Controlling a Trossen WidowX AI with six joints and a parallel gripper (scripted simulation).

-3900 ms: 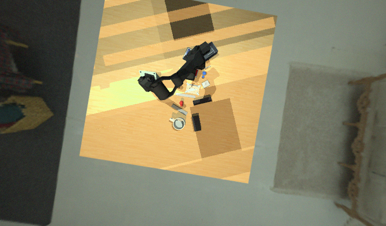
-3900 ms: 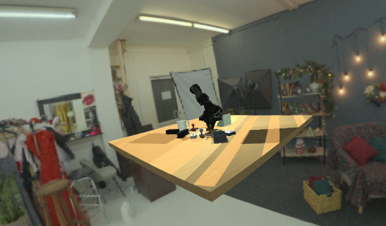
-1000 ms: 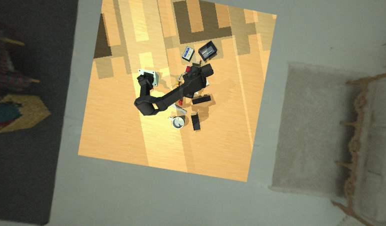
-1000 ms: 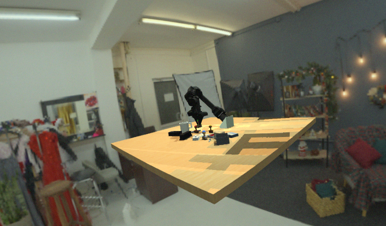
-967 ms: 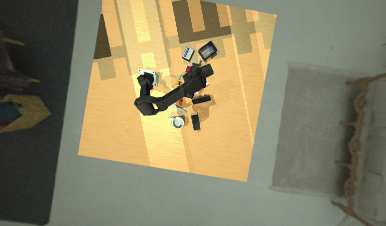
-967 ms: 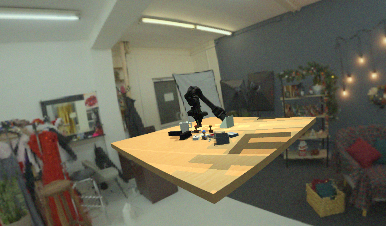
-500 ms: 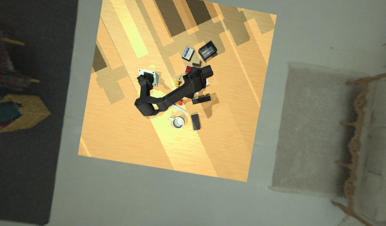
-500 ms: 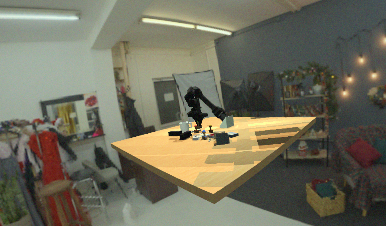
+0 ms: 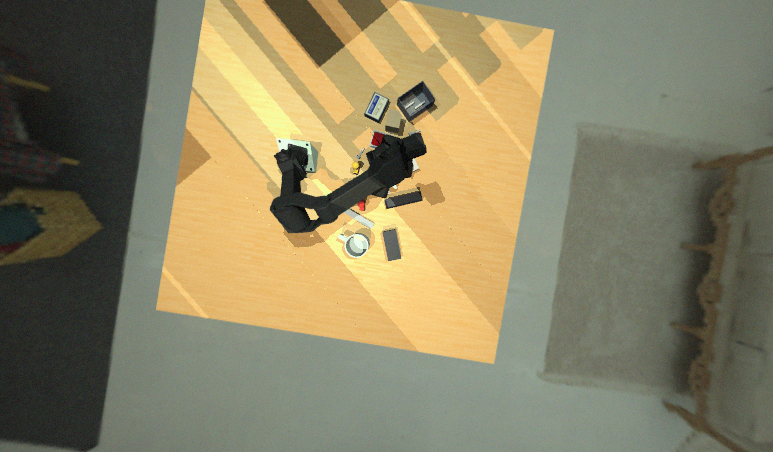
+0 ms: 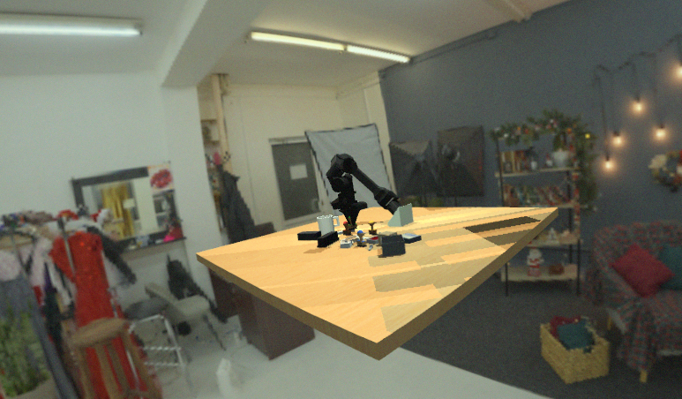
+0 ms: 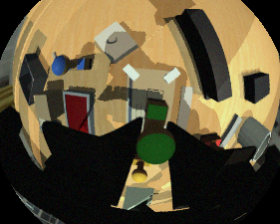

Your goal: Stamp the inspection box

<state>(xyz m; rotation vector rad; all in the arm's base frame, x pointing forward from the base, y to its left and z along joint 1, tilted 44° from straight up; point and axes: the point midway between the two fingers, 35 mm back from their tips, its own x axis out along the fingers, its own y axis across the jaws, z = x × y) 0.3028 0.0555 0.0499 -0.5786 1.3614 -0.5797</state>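
Now: gripper tip 7 cm above the white card. Round my gripper tip: yellow-knobbed stamp 11 cm behind, 5 cm below, 1 cm to the left; blue-knobbed stamp 12 cm to the left, 5 cm below, 5 cm ahead; green-knobbed PASS stamp right at my gripper tip.
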